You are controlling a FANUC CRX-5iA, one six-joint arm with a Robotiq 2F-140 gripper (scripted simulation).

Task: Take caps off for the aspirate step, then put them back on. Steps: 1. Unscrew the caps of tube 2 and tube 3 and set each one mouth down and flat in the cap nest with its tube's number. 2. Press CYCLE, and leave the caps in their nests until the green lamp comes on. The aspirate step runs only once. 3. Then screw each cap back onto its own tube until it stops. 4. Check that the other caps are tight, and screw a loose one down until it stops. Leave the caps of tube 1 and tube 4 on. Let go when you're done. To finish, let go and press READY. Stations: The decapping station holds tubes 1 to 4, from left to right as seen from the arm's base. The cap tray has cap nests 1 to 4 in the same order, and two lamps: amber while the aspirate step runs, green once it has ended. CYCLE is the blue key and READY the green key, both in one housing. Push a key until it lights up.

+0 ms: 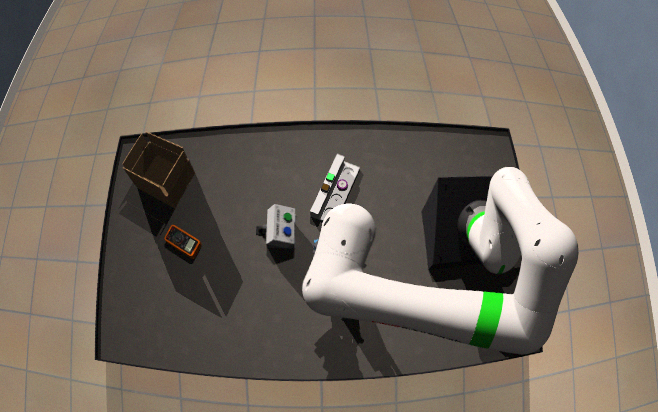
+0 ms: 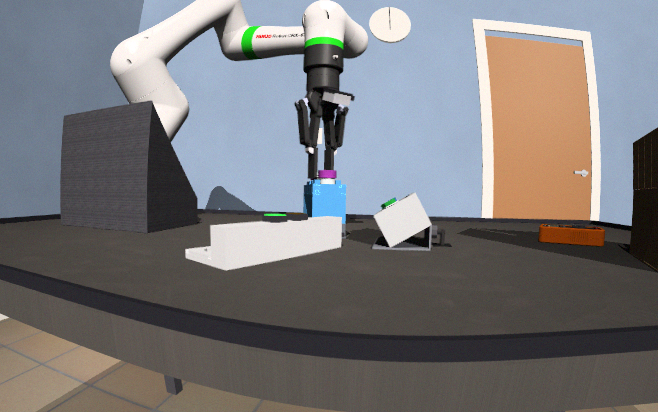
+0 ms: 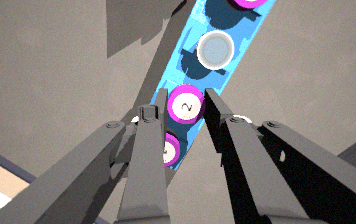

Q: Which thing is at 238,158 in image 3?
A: The gripper.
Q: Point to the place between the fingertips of the gripper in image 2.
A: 320,178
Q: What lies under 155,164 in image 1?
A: A cardboard box.
